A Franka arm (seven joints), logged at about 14 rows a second.
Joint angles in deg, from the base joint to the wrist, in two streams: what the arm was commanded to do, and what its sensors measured. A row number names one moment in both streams.
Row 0, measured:
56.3 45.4 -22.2 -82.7 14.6 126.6 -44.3
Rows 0 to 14, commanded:
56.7 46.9 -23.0 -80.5 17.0 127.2 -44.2
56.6 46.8 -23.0 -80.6 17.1 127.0 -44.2
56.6 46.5 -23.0 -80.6 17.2 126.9 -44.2
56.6 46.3 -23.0 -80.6 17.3 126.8 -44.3
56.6 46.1 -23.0 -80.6 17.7 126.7 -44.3
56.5 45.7 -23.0 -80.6 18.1 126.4 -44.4
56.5 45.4 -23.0 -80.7 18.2 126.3 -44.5
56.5 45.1 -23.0 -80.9 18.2 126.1 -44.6
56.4 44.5 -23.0 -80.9 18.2 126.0 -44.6
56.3 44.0 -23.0 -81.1 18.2 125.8 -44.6
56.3 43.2 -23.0 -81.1 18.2 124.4 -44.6
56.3 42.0 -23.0 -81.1 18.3 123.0 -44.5
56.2 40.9 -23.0 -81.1 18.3 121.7 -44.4
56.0 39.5 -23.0 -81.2 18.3 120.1 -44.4
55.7 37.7 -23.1 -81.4 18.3 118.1 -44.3
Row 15, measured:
56.3 42.3 -22.9 -81.0 16.7 123.2 -44.3
